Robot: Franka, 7 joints.
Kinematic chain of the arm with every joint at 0, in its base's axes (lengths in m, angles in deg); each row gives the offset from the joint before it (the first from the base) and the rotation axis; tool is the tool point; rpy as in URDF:
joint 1: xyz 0 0 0.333 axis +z
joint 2: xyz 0 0 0 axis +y
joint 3: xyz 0 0 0.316 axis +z
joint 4: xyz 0.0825 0 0 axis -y
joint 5: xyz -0.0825 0 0.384 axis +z
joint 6: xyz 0 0 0 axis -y
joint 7: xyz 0.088 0 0 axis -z
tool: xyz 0 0 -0.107 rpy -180 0 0
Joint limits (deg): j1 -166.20..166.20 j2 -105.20..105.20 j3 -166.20..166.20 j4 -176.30..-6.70 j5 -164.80..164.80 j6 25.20..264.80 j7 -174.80..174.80
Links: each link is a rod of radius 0.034 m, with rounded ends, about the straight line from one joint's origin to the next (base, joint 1, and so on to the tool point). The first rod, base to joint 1, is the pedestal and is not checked.
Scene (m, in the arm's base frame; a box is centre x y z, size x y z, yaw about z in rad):
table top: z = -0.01
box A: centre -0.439 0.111 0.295 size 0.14 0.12 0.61 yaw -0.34
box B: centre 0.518 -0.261 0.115 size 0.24 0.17 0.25 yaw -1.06
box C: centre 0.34 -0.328 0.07 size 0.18 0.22 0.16 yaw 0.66
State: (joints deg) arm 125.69 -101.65 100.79 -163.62 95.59 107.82 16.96
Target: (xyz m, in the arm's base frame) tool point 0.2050 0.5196 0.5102
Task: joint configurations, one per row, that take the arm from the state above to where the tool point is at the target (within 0.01 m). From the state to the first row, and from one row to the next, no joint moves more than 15 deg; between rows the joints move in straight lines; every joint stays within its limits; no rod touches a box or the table.
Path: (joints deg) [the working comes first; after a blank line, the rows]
Joints at the target: 44.12 -6.18 21.28 -121.10 99.61 130.43 16.96
Straight joint move there: touches box A.

1: 118.68 -88.36 97.54 -165.43 89.81 112.57 13.35
2: 111.67 -75.06 94.29 -167.24 84.03 117.33 9.74
3: 104.67 -61.77 91.04 -169.05 78.24 122.08 6.14
4: 97.66 -48.47 87.79 -170.87 72.46 126.83 2.53
5: 90.65 -35.18 84.55 -172.68 66.68 131.59 -1.08
6: 83.64 -21.88 81.30 -174.49 60.90 136.34 -4.69
7: 76.63 -8.59 78.05 -176.30 55.11 141.10 -8.29
8: 68.50 -7.99 63.86 -162.50 66.24 138.43 -1.98
9: 60.38 -7.39 49.67 -148.70 77.36 135.76 4.33
10: 52.25 -6.79 35.48 -134.90 88.48 133.09 10.65
11: 44.12 -6.18 21.28 -121.10 99.61 130.43 16.96

